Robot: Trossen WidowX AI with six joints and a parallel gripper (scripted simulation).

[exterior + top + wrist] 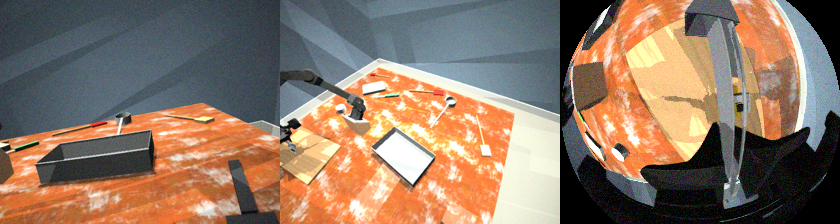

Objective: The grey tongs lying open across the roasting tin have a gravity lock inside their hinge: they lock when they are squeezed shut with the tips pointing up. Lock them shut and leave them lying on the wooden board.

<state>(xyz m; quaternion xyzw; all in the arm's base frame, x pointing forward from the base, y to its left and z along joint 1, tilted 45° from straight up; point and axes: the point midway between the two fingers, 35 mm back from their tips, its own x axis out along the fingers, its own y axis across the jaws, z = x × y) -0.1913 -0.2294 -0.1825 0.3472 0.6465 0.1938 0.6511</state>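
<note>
The wooden board lies 110 mm below my gripper tip. The rest, counted from my gripper tip: white block 660 mm to the left, 110 mm below; grey roasting tin 540 mm ahead, 250 mm to the left, 90 mm below; green-handled tool 630 mm to the left, 160 mm ahead, 110 mm below.
</note>
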